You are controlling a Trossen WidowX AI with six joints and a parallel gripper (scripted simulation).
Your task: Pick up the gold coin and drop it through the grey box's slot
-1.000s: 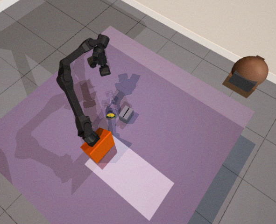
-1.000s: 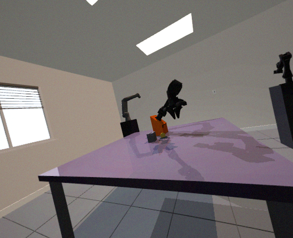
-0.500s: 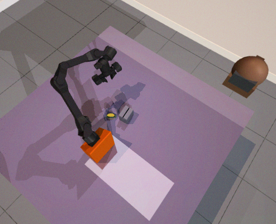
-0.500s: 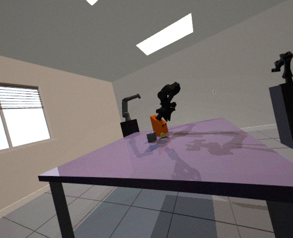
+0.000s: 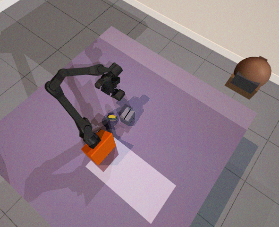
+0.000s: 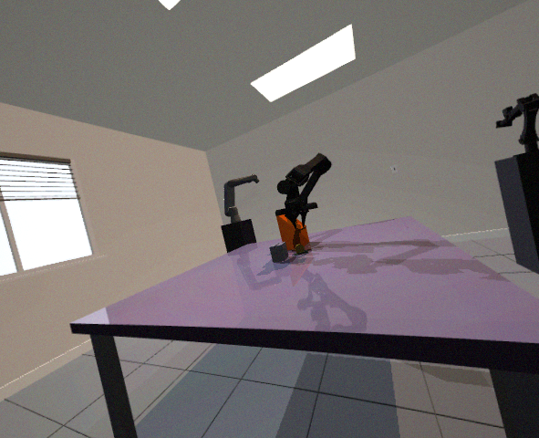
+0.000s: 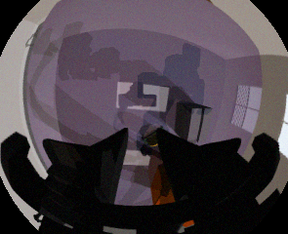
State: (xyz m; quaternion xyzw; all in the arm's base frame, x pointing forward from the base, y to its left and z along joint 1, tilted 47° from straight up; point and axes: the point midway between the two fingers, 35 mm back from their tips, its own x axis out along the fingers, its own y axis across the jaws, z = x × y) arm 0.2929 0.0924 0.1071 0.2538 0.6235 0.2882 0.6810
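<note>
Now: gripper tip 7 cm past the gold coin, 5 cm to the left of it and 11 cm above it.
</note>
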